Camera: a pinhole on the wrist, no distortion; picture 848 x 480 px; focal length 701.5 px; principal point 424.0 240.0 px. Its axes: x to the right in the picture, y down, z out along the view. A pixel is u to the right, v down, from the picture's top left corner.
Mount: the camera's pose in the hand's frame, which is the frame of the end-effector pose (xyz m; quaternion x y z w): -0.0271 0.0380 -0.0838 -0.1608 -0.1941 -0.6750 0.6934
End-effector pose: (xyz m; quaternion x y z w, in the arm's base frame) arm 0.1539 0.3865 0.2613 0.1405 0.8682 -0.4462 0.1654
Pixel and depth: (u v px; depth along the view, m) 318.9 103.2 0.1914
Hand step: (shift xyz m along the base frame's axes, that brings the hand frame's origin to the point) 0.1392 0.0239 -0.1188
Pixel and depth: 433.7 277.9 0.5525
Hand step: 0.2064 -0.1649 -0.4288
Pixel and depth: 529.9 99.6 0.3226
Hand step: 0.1916 -0.1061 -0.1843
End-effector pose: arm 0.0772 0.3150 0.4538 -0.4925 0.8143 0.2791 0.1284
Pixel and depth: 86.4 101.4 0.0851
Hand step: -0.0745 0.0593 0.0856
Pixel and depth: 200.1 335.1 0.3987
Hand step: -0.3166 0.2393 -0.0550
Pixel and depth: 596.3 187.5 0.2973
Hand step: -0.0858 0.2111 -0.1012
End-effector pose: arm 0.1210 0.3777 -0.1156 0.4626 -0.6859 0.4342 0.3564
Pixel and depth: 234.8 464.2 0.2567
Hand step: -0.2359 -0.0707 -0.0645
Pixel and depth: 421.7 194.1 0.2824
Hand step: -0.1602 -0.0958 -0.1598
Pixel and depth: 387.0 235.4 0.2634
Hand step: -0.1665 -0.0803 -0.1367
